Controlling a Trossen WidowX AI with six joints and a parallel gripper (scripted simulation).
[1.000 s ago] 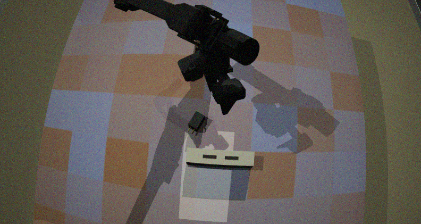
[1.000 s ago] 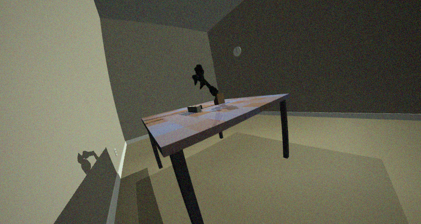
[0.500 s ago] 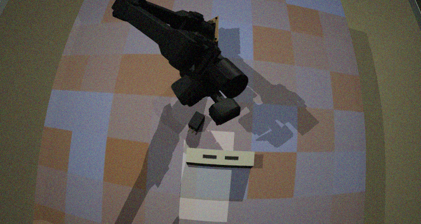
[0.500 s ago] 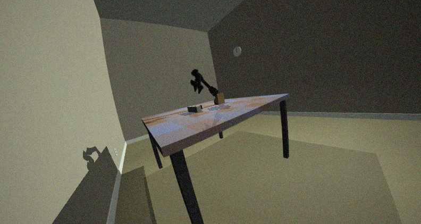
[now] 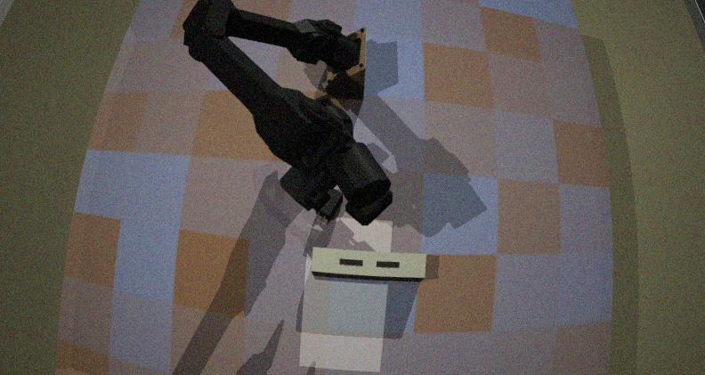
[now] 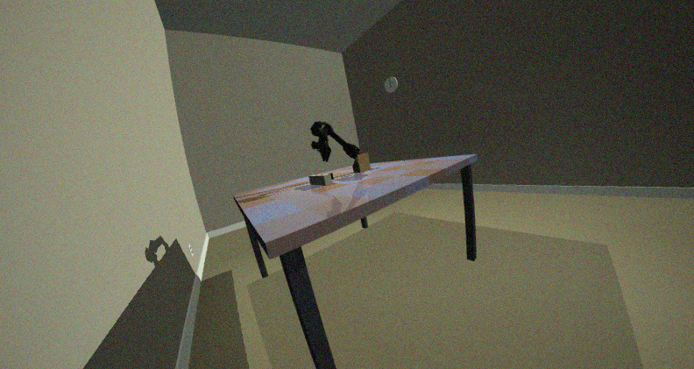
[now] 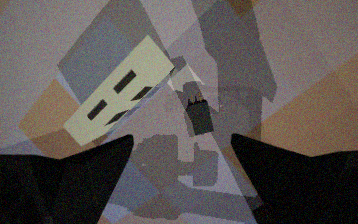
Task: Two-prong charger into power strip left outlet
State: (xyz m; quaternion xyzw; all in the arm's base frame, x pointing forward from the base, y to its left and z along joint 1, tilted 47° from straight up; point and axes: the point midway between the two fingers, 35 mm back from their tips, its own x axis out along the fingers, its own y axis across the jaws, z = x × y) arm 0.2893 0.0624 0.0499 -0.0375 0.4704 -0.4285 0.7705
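Now: the dark two-prong charger 100 mm below my gripper tip and 20 mm to the right of it.
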